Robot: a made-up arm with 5 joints. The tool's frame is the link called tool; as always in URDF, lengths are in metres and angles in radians. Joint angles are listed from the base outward.
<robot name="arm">
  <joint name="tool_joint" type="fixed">
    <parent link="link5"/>
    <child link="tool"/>
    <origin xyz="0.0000 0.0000 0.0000" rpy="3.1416 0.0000 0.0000"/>
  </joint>
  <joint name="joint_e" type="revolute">
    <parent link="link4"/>
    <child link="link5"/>
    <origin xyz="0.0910 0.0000 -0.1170"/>
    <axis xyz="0 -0.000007 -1"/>
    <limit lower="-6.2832" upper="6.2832"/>
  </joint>
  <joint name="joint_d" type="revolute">
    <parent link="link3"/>
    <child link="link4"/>
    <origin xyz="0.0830 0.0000 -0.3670"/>
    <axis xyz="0 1 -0.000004"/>
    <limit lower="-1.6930" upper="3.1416"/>
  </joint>
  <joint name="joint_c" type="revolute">
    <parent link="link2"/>
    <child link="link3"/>
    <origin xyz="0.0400 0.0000 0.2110"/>
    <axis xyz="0 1 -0.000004"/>
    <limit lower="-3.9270" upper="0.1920"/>
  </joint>
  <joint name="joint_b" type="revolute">
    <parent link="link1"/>
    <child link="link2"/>
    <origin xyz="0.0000 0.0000 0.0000"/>
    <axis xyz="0 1 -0.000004"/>
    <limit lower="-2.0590" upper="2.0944"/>
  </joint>
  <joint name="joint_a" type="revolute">
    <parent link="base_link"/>
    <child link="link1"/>
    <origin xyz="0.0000 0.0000 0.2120"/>
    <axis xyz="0 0 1"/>
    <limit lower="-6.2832" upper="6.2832"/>
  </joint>
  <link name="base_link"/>
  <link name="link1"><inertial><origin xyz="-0.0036 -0.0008 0.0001"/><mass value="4.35"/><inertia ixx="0.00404" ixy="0" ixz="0" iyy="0.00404" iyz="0" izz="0.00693"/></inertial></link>
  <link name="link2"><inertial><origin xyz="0.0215 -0.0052 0.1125"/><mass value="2.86"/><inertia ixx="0.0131" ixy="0" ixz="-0.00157" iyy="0.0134" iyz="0" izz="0.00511"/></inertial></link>
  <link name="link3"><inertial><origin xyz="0.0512 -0.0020 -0.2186"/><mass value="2.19"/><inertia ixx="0.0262" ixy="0" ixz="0.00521" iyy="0.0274" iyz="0" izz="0.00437"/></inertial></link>
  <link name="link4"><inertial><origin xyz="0.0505 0.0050 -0.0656"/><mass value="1.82"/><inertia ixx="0.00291" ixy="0" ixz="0.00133" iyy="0.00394" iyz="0" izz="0.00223"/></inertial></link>
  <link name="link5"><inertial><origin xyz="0.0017 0.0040 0.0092"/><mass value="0.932"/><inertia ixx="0.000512" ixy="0" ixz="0" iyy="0.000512" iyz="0" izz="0.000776"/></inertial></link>
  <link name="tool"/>
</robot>
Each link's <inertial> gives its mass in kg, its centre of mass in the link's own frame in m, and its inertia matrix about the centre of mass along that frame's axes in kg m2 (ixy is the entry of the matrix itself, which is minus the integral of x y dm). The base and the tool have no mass. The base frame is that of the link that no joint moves.
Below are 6 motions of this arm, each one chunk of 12 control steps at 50 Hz.
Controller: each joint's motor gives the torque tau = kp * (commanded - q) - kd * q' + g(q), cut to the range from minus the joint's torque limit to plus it. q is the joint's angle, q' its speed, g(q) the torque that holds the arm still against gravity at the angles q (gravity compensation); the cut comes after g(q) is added. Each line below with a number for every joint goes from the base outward.
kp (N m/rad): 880 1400 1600 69 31
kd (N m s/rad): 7.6 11 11 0.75 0.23
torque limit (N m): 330 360 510 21 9.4
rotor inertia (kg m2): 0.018 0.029 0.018 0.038 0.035
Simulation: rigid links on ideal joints. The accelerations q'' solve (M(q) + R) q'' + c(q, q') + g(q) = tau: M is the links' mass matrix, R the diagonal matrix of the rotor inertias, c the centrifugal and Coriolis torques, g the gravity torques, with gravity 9.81 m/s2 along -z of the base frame. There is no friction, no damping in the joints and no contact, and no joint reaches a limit. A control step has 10 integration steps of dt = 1/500 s. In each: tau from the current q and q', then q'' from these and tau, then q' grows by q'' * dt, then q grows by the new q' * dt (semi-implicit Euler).
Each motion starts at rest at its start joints. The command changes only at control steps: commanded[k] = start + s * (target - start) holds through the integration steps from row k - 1 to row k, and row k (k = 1, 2, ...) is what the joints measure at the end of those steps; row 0 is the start. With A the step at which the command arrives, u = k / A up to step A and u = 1 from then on. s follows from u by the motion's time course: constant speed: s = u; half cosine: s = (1 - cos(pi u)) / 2; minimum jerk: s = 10 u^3 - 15 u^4 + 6 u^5; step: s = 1 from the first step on.
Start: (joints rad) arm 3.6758 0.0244 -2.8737 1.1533 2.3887
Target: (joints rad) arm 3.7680 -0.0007 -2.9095 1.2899 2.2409
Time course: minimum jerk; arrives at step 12
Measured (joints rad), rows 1 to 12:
1: 3.6762 0.0244 -2.8738 1.1536 2.3886
2: 3.6790 0.0244 -2.8745 1.1555 2.3875
3: 3.6855 0.0241 -2.8763 1.1620 2.3834
4: 3.6957 0.0228 -2.8794 1.1757 2.3739
5: 3.7088 0.0201 -2.8839 1.1971 2.3567
6: 3.7232 0.0160 -2.8896 1.2241 2.3315
7: 3.7375 0.0107 -2.8958 1.2521 2.3000
8: 3.7501 0.0050 -2.9019 1.2758 2.2663
9: 3.7596 -0.0005 -2.9072 1.2912 2.2357
10: 3.7655 -0.0049 -2.9110 1.2964 2.2136
11: 3.7680 -0.0076 -2.9132 1.2922 2.2037
12: 3.7681 -0.0084 -2.9137 1.2822 2.2069

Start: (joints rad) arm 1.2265 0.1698 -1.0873 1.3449 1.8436
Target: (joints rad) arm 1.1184 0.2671 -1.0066 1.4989 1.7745
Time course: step
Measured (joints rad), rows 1 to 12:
1: 1.2017 0.1881 -1.0665 1.3345 1.8300
2: 1.1462 0.2391 -1.0335 1.3370 1.7987
3: 1.0866 0.2921 -0.9975 1.3734 1.7630
4: 1.0504 0.3221 -0.9686 1.4556 1.7362
5: 1.0539 0.3241 -0.9597 1.5690 1.7262
6: 1.0893 0.3041 -0.9726 1.6655 1.7341
7: 1.1310 0.2738 -0.9969 1.6969 1.7543
8: 1.1561 0.2472 -1.0183 1.6486 1.7783
9: 1.1574 0.2362 -1.0286 1.5442 1.7976
10: 1.1410 0.2421 -1.0280 1.4269 1.8065
11: 1.1183 0.2566 -1.0207 1.3425 1.8035
12: 1.1001 0.2695 -1.0118 1.3235 1.7914

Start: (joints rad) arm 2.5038 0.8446 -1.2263 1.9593 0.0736
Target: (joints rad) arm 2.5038 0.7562 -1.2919 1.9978 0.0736
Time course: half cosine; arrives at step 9
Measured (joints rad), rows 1 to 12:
1: 2.5038 0.8440 -1.2269 1.9597 0.0736
2: 2.5038 0.8411 -1.2295 1.9615 0.0737
3: 2.5039 0.8331 -1.2359 1.9654 0.0740
4: 2.5039 0.8189 -1.2468 1.9715 0.0743
5: 2.5040 0.7992 -1.2617 1.9785 0.0746
6: 2.5039 0.7768 -1.2781 1.9848 0.0747
7: 2.5038 0.7560 -1.2928 1.9897 0.0744
8: 2.5037 0.7410 -1.3029 1.9933 0.0736
9: 2.5036 0.7350 -1.3065 1.9962 0.0727
10: 2.5035 0.7385 -1.3036 1.9983 0.0718
11: 2.5035 0.7488 -1.2966 1.9993 0.0713
12: 2.5037 0.7604 -1.2887 1.9991 0.0716

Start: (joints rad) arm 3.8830 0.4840 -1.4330 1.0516 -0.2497
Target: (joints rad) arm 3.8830 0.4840 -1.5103 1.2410 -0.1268
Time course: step
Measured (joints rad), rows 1 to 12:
1: 3.8830 0.5176 -1.5028 1.1470 -0.2282
2: 3.8830 0.4954 -1.5092 1.2298 -0.1759
3: 3.8831 0.4722 -1.5129 1.2979 -0.1145
4: 3.8831 0.4626 -1.5209 1.3259 -0.0649
5: 3.8831 0.4621 -1.5212 1.3025 -0.0416
6: 3.8830 0.4705 -1.5180 1.2501 -0.0485
7: 3.8829 0.4821 -1.5130 1.1986 -0.0794
8: 3.8828 0.4911 -1.5084 1.1741 -0.1213
9: 3.8828 0.4944 -1.5059 1.1854 -0.1595
10: 3.8828 0.4927 -1.5057 1.2219 -0.1824
11: 3.8829 0.4883 -1.5069 1.2626 -0.1849
12: 3.8831 0.4841 -1.5085 1.2890 -0.1687

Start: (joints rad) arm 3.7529 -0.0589 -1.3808 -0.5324 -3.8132
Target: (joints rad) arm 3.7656 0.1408 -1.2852 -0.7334 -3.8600
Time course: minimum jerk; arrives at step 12
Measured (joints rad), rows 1 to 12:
1: 3.7529 -0.0586 -1.3808 -0.5332 -3.8133
2: 3.7530 -0.0564 -1.3804 -0.5389 -3.8137
3: 3.7534 -0.0494 -1.3783 -0.5571 -3.8152
4: 3.7544 -0.0346 -1.3722 -0.5924 -3.8188
5: 3.7560 -0.0104 -1.3610 -0.6418 -3.8251
6: 3.7582 0.0228 -1.3446 -0.6931 -3.8339
7: 3.7608 0.0621 -1.3244 -0.7309 -3.8445
8: 3.7633 0.1025 -1.3030 -0.7430 -3.8550
9: 3.7656 0.1382 -1.2838 -0.7261 -3.8636
10: 3.7671 0.1639 -1.2697 -0.6868 -3.8685
11: 3.7679 0.1767 -1.2626 -0.6398 -3.8689
12: 3.7677 0.1770 -1.2629 -0.6037 -3.8653

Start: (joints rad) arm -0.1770 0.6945 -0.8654 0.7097 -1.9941
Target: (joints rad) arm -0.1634 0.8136 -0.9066 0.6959 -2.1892
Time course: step
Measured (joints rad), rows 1 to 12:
1: -0.1726 0.7766 -0.9371 0.7185 -2.0288
2: -0.1641 0.8162 -0.9293 0.6391 -2.1105
3: -0.1571 0.8260 -0.8931 0.5875 -2.2073
4: -0.1557 0.8370 -0.8898 0.6350 -2.2865
5: -0.1596 0.8330 -0.8942 0.7268 -2.3251
6: -0.1648 0.8210 -0.8978 0.7992 -2.3158
7: -0.1675 0.8136 -0.9021 0.8189 -2.2672
8: -0.1668 0.8123 -0.9049 0.7838 -2.1996
9: -0.1641 0.8141 -0.9061 0.7197 -2.1369
10: -0.1618 0.8150 -0.9074 0.6613 -2.0985
11: -0.1611 0.8126 -0.9097 0.6315 -2.0935
12: -0.1620 0.8083 -0.9125 0.6321 -2.1196

